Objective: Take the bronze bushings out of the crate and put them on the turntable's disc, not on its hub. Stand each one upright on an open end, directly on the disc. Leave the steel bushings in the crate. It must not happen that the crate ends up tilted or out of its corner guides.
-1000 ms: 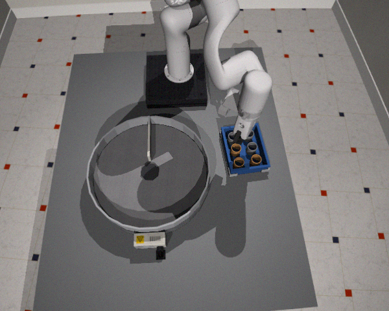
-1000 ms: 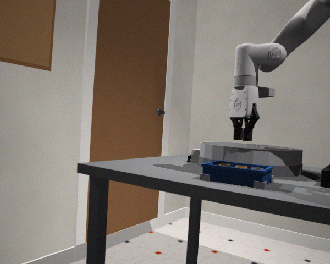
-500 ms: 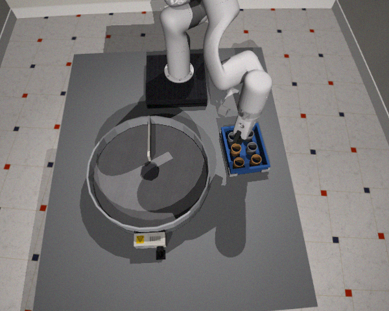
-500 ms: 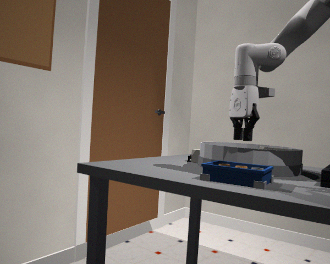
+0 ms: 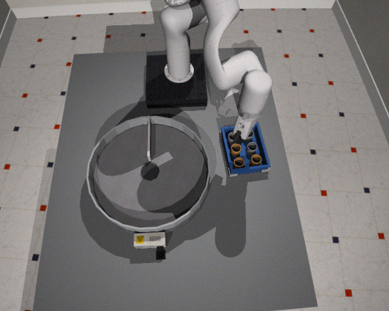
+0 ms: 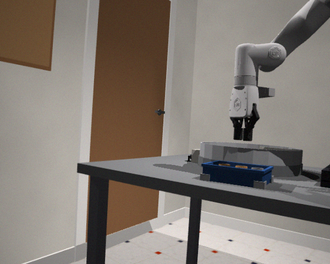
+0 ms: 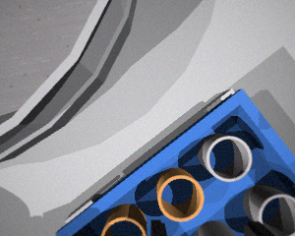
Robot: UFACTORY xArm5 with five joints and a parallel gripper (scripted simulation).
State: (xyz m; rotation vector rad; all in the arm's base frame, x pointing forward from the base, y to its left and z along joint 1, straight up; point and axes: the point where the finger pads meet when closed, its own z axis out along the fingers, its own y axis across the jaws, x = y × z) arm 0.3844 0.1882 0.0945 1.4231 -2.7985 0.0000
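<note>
Right now the blue crate is 120 mm below my hand and 30 mm to the left of it. Also, from my hand: turntable disc: 330 mm to the right, 90 mm below, 70 mm ahead.
</note>
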